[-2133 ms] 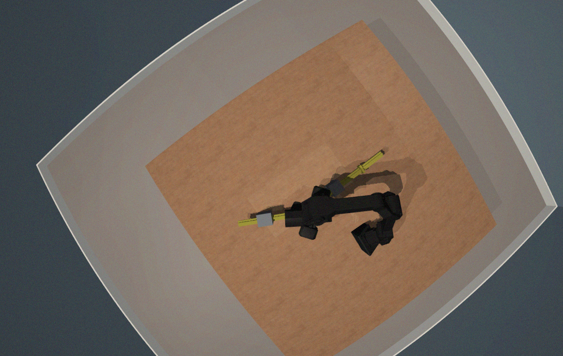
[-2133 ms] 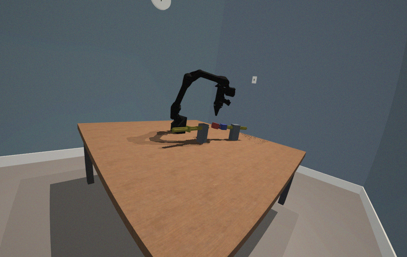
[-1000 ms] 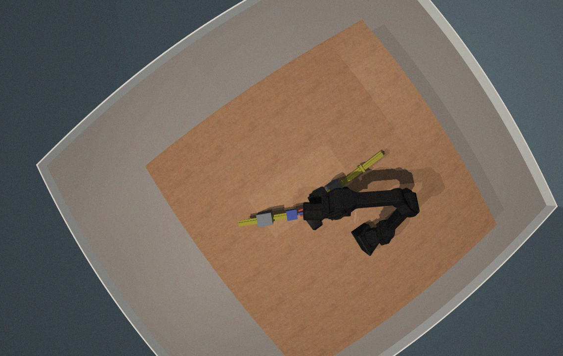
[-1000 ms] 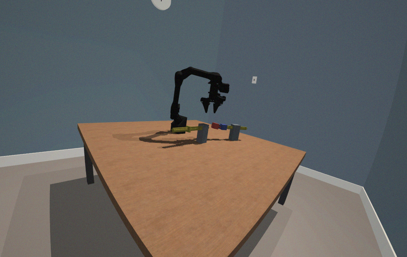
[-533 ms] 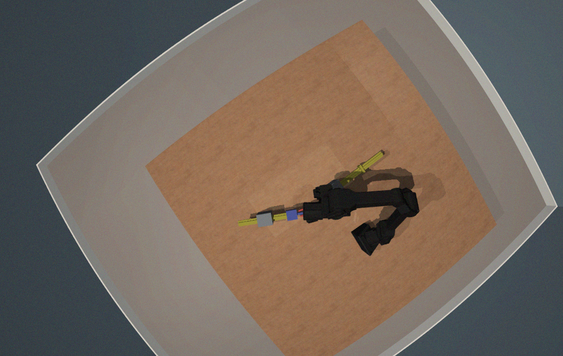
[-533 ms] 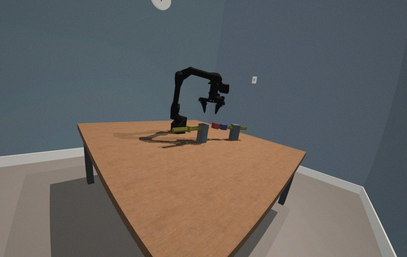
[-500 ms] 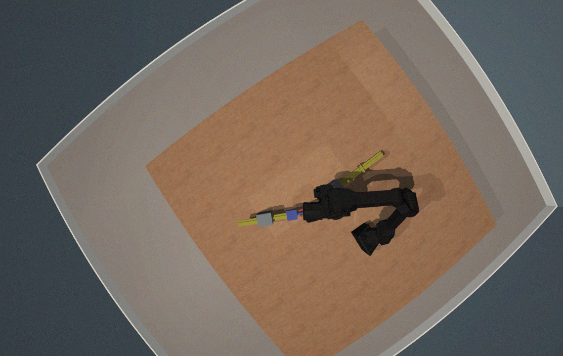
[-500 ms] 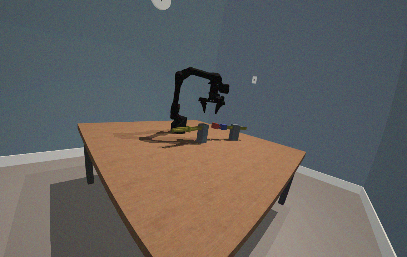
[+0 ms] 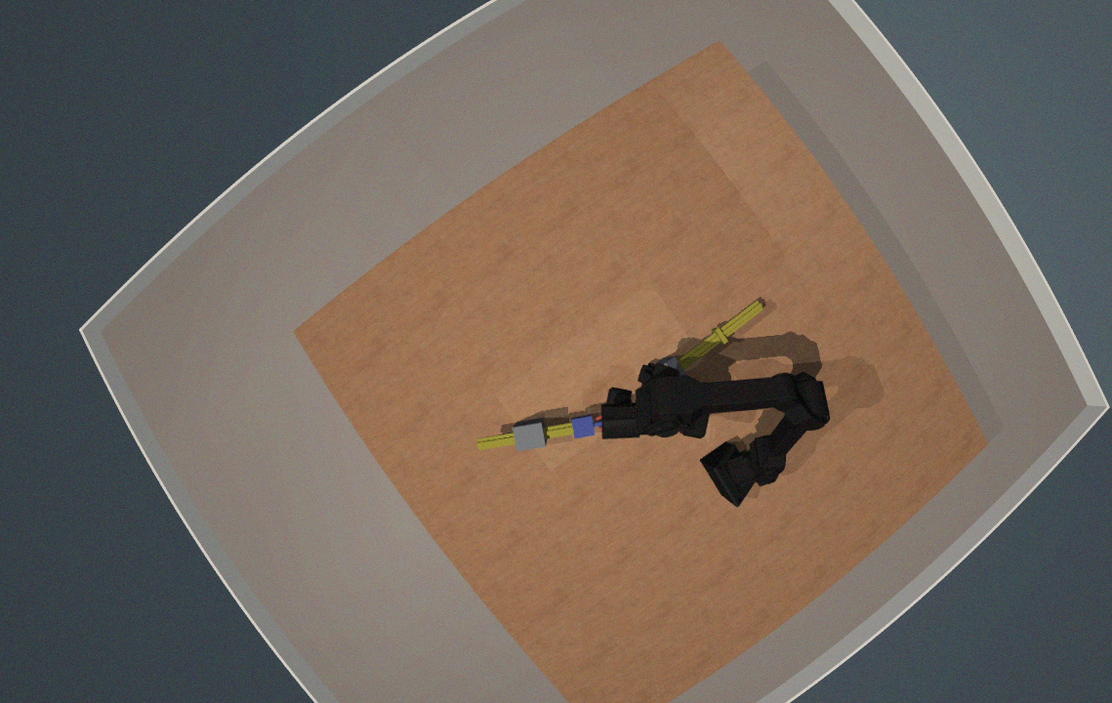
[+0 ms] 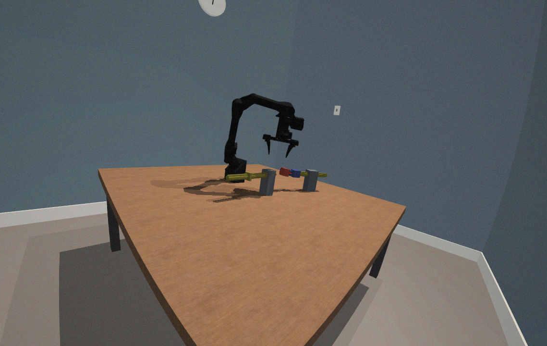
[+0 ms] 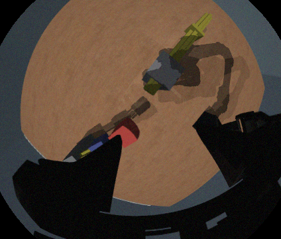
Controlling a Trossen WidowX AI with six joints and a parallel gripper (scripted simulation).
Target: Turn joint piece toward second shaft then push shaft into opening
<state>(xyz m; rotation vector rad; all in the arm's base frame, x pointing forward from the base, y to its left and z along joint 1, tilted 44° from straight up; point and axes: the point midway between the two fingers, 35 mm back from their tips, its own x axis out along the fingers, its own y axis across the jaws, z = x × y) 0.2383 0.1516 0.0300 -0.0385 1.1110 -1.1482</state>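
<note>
Right now the red square joint piece is 9 cm below my gripper tip, 7 cm to the left of it and 2 cm ahead of it.
</note>
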